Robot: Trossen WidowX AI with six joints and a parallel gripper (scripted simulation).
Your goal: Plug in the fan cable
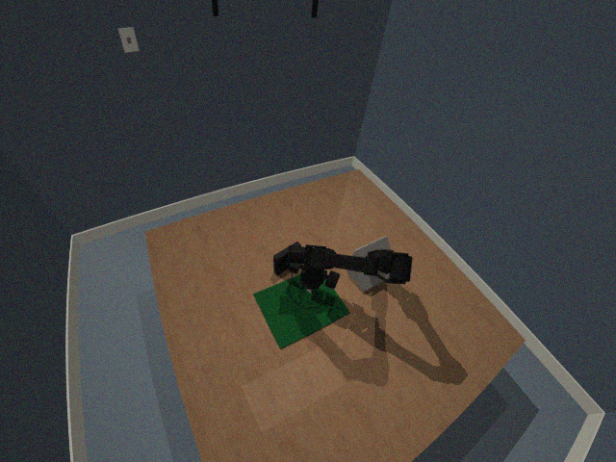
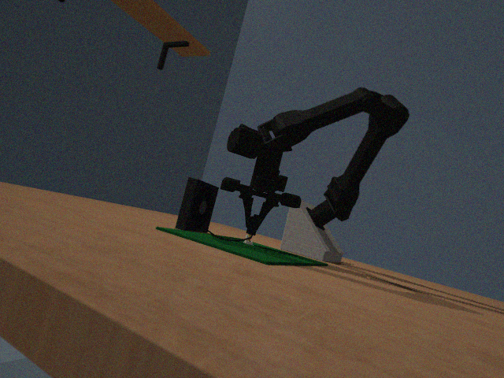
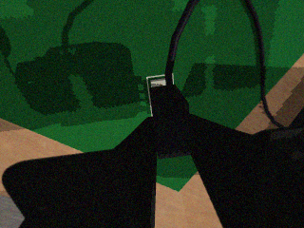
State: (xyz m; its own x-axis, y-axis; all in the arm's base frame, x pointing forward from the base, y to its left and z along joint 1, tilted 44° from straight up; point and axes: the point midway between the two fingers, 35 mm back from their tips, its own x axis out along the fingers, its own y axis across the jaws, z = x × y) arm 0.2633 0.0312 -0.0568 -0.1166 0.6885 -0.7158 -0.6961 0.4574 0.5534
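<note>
Right now my gripper tip is 6 cm short of the green board, 5 cm to the right of it and 5 cm above it. The rest, counted from my gripper tip: fan cable plug: 1 cm above; black fan: 5 cm ahead, 12 cm to the right, 2 cm above.
</note>
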